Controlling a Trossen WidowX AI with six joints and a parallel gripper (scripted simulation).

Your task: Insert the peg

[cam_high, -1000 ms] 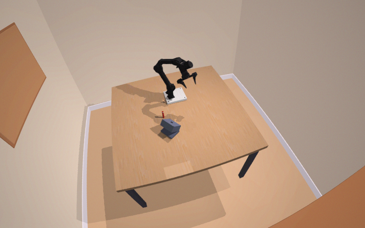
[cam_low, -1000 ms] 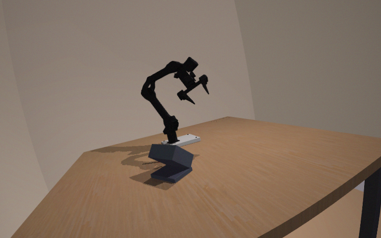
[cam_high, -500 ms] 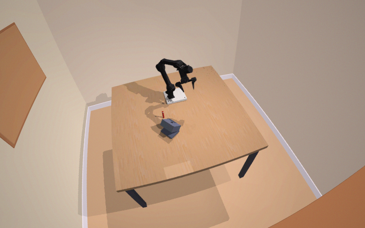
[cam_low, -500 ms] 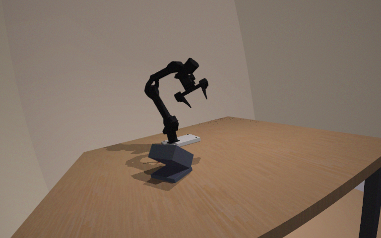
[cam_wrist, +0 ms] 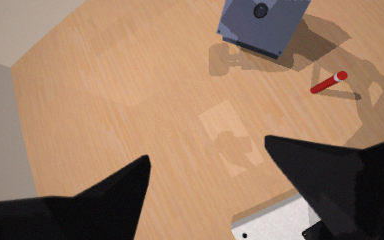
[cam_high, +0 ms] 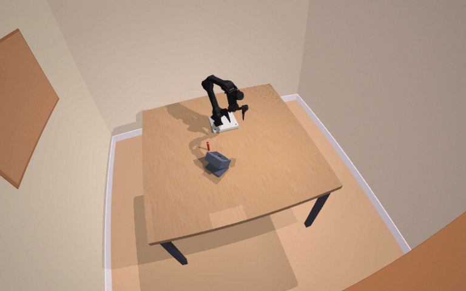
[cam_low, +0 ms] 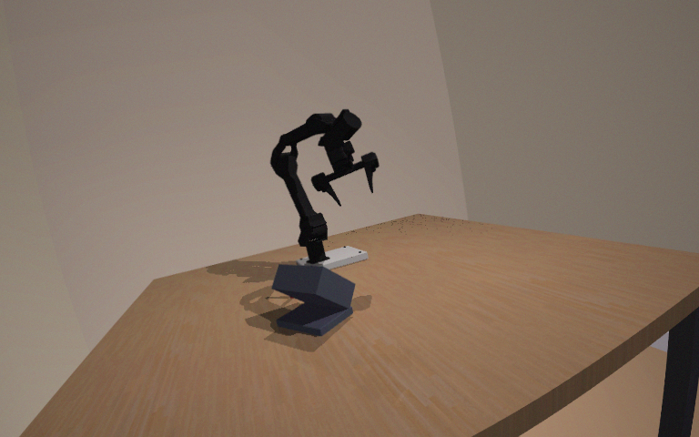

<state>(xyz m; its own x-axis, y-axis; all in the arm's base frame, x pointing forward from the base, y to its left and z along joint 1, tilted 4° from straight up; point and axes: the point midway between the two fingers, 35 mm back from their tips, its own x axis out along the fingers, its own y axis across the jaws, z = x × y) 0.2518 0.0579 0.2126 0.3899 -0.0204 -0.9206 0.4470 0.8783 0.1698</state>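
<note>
Right now my gripper tip is 22 cm to the left of the red peg, 16 cm above it and 3 cm past it. The rest, counted from my gripper tip: sloped panel 21 cm to the right, 14 cm below, 14 cm ahead.
</note>
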